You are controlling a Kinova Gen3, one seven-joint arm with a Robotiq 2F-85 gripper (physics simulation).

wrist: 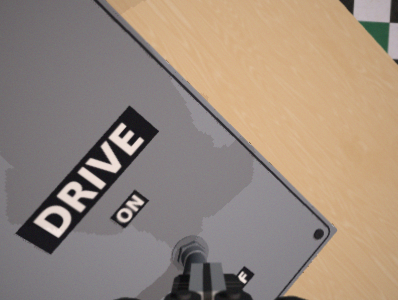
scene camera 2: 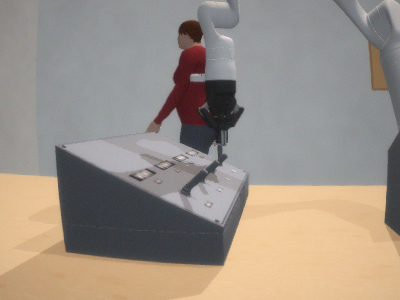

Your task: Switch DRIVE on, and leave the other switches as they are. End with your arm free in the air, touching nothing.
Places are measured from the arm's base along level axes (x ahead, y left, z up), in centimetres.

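Pixels of known places: gripper, fingertip midpoint: point(wrist: 206, 284) point(scene camera 2: 221, 145).
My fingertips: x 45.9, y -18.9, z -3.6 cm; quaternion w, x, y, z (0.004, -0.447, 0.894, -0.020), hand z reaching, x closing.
Note:
For each thing: its middle in the pictures, then the offset to it from my fingertips. Level surfaces: height alone.
- grey console, body centre: point(scene camera 2: 172, 189) dy +19.5, dx +4.0, dz -7.5 cm
- DRIVE label, body centre: point(wrist: 90, 180) dy +1.7, dx +7.2, dz -1.6 cm
- DRIVE lever, body centre: point(wrist: 195, 270) point(scene camera 2: 220, 154) dy +0.3, dx +0.4, dz -2.0 cm
- wooden table, its level: dz -13.7 cm
The grey console point(scene camera 2: 140, 210) point(wrist: 55, 65) has a sloped panel with a row of toggle levers. In the wrist view, the DRIVE label point(wrist: 87, 180) and its ON mark point(wrist: 130, 209) are readable; its OFF mark point(wrist: 244, 276) is mostly hidden. The DRIVE lever point(scene camera 2: 220, 151) point(wrist: 195, 259) is at the far end of the row in the scene view. In the wrist view its stem runs from the nut under my fingertips, hiding its tip. My gripper point(scene camera 2: 224, 144) point(wrist: 206, 284) is shut and empty, its fingertips right at the lever's top. I cannot tell whether they touch.
The other levers point(scene camera 2: 196, 182) stand close together in the row, overlapping in the scene view. The console stands on a wooden table point(scene camera 2: 310, 240) point(wrist: 280, 90). A person in a red top point(scene camera 2: 189, 95) is behind it. Another pale arm point(scene camera 2: 392, 75) stands at the right.

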